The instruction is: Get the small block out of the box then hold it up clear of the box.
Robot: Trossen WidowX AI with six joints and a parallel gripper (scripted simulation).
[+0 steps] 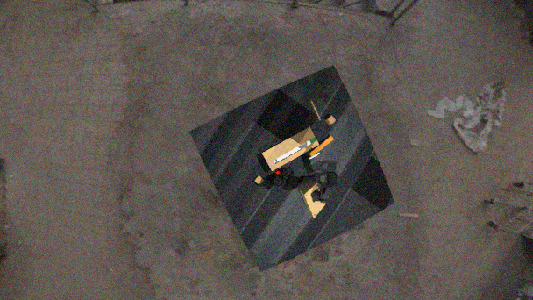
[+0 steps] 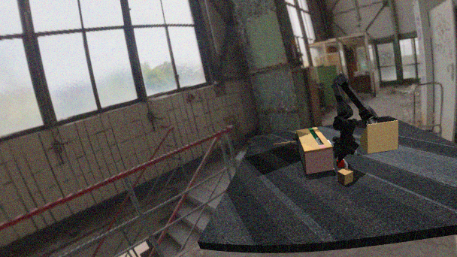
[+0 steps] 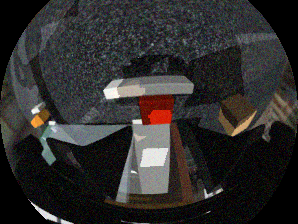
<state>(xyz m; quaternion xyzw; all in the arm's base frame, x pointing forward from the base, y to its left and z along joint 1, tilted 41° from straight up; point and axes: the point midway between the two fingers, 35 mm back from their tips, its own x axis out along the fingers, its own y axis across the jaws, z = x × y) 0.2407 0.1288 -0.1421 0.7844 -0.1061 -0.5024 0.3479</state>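
Now: the red block 20 mm below my gripper tip and 20 mm behind it. Also, from my gripper tip: orange bar (380 mm to the right, 70 mm ahead, 20 mm below); thin tan stick (440 mm to the right, 350 mm ahead, 30 mm below).
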